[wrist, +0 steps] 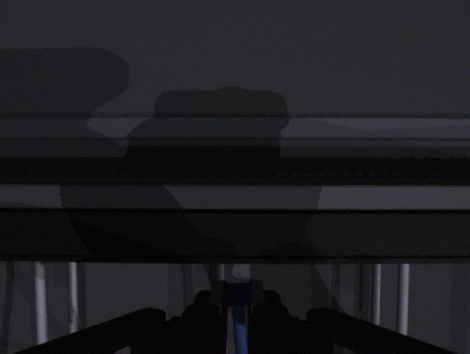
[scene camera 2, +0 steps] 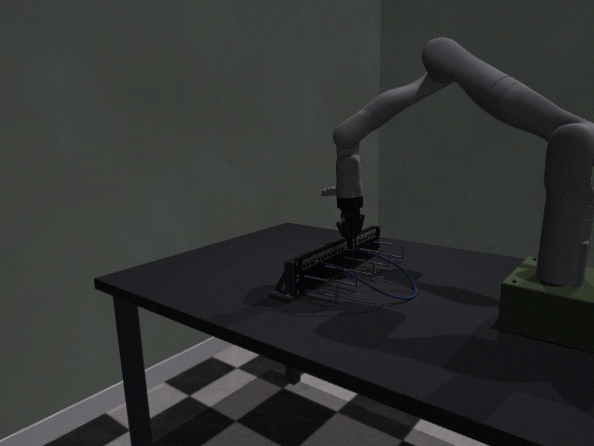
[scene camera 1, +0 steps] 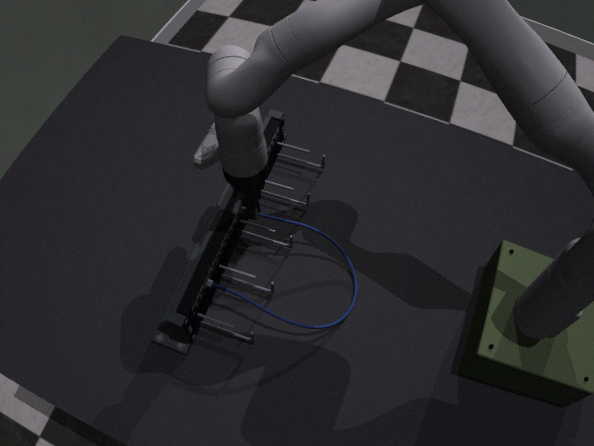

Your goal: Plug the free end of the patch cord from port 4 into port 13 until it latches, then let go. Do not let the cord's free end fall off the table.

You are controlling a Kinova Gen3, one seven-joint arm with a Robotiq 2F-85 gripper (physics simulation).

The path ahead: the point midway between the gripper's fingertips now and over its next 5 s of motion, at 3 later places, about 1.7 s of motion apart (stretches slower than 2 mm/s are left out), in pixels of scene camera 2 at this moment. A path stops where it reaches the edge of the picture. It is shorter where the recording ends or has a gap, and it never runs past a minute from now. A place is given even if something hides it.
The gripper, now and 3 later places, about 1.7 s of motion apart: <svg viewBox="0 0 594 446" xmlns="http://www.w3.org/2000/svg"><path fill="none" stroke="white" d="M352 250L351 245L385 234L387 240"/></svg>
